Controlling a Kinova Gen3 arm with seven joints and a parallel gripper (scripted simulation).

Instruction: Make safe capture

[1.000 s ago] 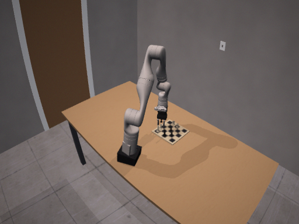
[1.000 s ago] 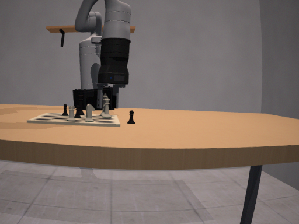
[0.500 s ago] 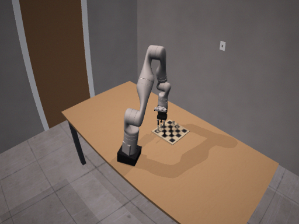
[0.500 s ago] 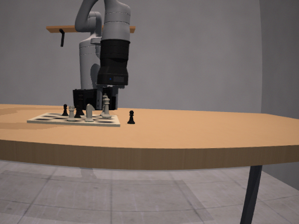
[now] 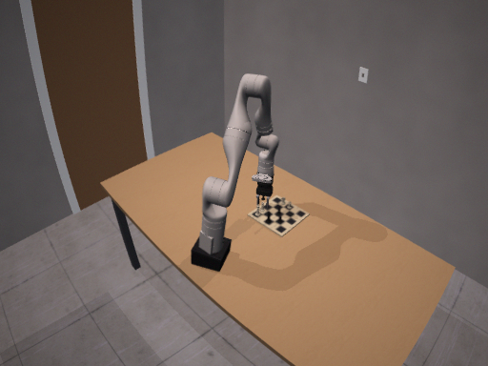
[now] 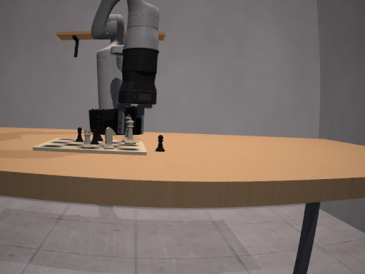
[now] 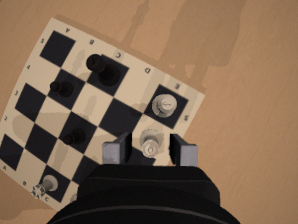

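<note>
Now: hand 40 mm past the tall white piece and 10 mm above it. From my hand the other things lie so: chessboard: 80 mm to the right, 40 mm below, 20 mm ahead.
</note>
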